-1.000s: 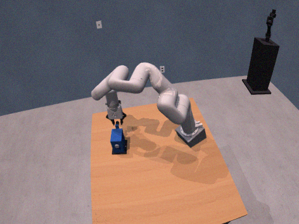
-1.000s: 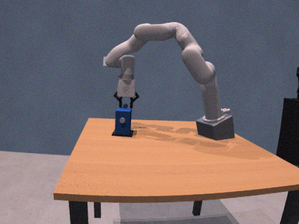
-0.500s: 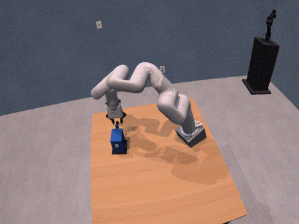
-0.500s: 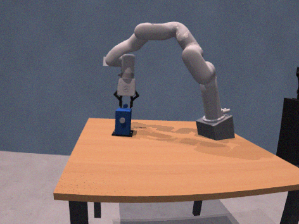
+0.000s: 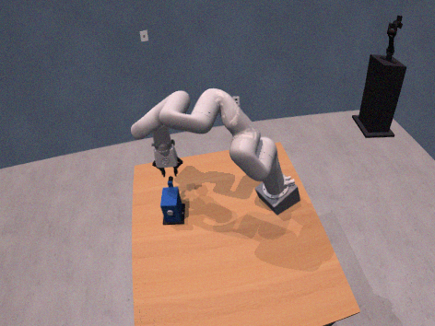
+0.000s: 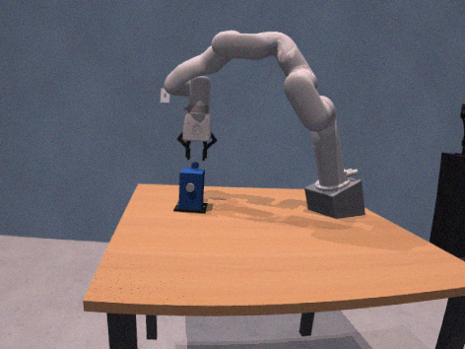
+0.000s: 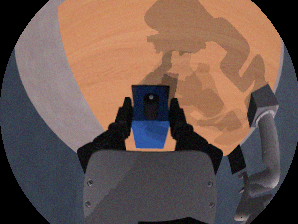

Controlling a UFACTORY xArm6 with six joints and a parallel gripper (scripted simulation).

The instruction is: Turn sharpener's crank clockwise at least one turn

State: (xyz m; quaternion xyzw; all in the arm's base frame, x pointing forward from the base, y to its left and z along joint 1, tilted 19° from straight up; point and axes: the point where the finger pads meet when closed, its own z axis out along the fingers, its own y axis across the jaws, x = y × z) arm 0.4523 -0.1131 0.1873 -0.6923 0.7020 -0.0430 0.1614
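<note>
The crank knob is 40 mm below my hand and 20 mm to the left of it.
</note>
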